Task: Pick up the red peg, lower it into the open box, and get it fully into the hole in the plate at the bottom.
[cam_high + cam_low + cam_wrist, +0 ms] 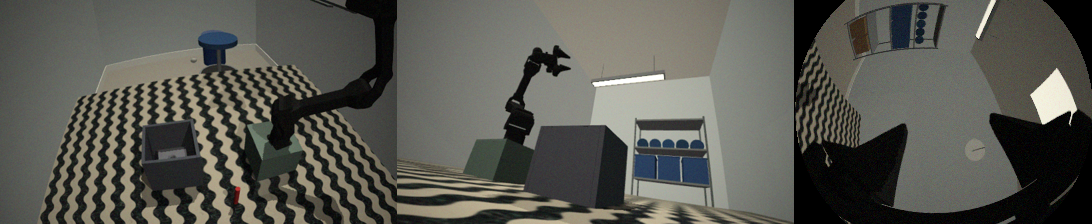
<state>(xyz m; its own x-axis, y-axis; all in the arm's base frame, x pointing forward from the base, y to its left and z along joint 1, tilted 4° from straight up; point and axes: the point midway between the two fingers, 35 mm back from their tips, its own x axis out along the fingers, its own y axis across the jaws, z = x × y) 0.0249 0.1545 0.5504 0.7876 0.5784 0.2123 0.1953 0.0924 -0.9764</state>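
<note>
Right now the red peg is 610 mm below my gripper tip, 160 mm ahead of it and 120 mm to the right of it. Also, from my gripper tip: plate: 610 mm below, 320 mm to the right, 290 mm ahead.
</note>
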